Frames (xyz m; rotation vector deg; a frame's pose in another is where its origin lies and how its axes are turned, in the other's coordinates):
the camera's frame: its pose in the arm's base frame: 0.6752 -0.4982 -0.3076 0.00 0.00 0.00
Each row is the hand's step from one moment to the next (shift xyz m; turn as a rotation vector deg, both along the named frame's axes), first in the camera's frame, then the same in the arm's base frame.
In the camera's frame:
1: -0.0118 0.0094 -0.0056 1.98 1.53 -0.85
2: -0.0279 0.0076 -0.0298 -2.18 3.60 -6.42
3: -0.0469 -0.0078 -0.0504 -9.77 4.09 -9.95
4: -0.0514 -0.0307 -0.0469 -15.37 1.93 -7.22
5: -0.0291 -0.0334 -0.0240 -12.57 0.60 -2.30
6: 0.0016 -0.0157 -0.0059 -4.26 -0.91 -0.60
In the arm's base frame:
1: -0.0118 0.0094 -0.0056 1.98 1.53 -0.85
2: -0.0279 0.0076 -0.0298 -2.18 3.60 -6.42
3: -0.0469 -0.0078 -0.0504 -9.77 4.09 -9.95
4: -0.0514 -0.0307 -0.0469 -15.37 1.93 -7.22
5: -0.0291 -0.0334 -0.0240 -12.57 0.60 -2.30
6: 0.0016 -0.0157 -0.0059 -4.26 -0.91 -0.60

